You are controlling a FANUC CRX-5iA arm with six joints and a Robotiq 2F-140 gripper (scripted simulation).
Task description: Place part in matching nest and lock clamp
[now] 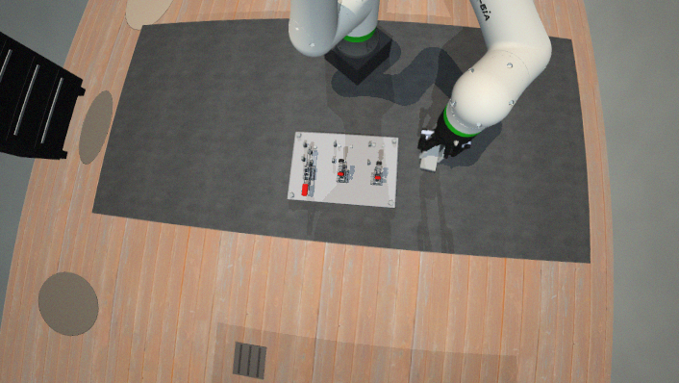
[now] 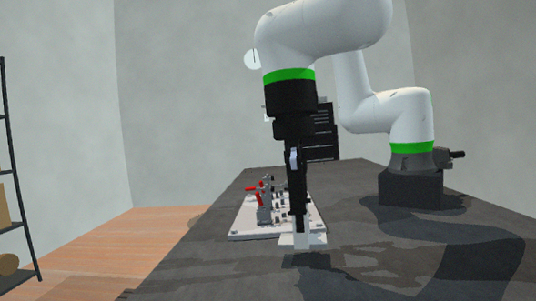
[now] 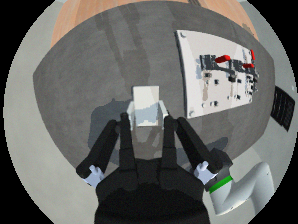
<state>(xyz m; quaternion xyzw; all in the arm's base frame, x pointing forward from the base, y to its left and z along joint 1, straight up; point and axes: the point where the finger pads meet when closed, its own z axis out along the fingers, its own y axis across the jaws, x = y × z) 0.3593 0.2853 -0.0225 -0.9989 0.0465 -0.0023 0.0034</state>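
Now: hand 27 cm to the left of the fixture plate, 7 cm short of it and 6 cm above it. The rest, counted from my hand: flat grey block: 3 cm below.
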